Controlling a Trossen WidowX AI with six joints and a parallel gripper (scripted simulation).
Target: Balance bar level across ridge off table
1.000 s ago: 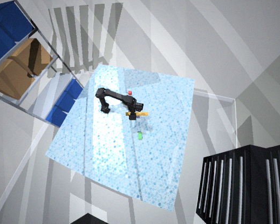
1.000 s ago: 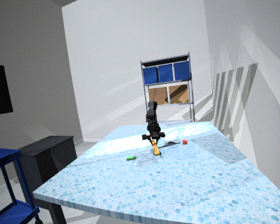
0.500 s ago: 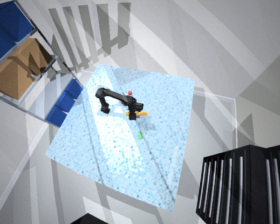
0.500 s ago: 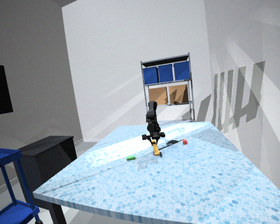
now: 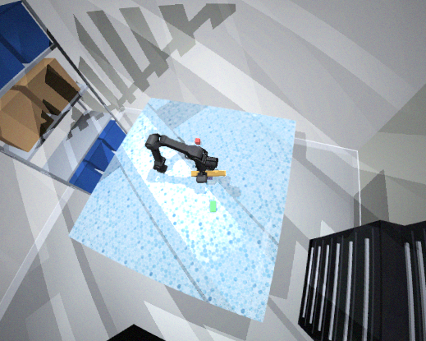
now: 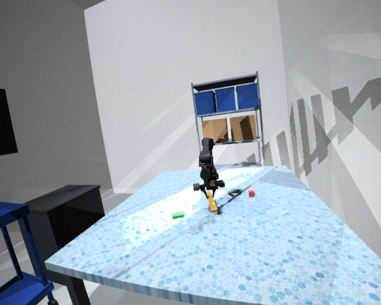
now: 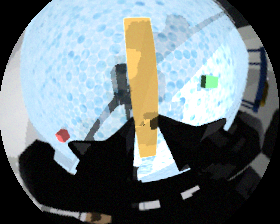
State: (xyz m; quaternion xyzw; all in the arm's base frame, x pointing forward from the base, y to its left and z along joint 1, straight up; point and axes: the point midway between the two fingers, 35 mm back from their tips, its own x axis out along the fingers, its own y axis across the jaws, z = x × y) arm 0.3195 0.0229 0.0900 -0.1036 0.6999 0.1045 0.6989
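Now: the bar 3 cm ahead of my gripper tip and 1 cm to the left of it. Also, from my gripper tip: red block (25 cm to the left, 14 cm behind, 4 cm below); green block (18 cm to the right, 11 cm ahead, 5 cm below).
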